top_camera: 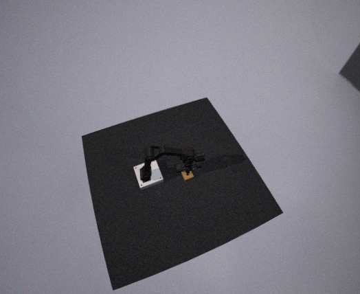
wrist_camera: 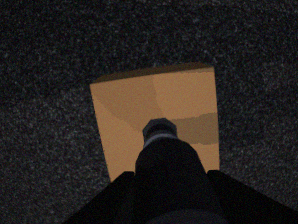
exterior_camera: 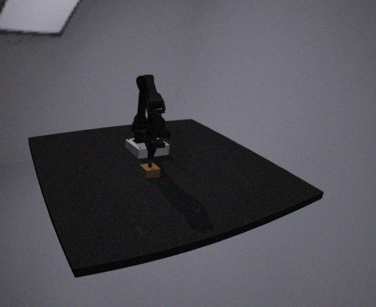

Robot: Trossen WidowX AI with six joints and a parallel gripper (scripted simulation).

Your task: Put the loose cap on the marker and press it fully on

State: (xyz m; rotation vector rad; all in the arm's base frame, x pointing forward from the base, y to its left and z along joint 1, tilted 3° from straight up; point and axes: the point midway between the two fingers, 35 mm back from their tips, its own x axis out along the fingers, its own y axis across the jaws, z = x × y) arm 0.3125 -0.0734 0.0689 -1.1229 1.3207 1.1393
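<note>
My gripper tip is now 80 mm above the holder block. Round my gripper tip: marker cap (10 mm above).
</note>
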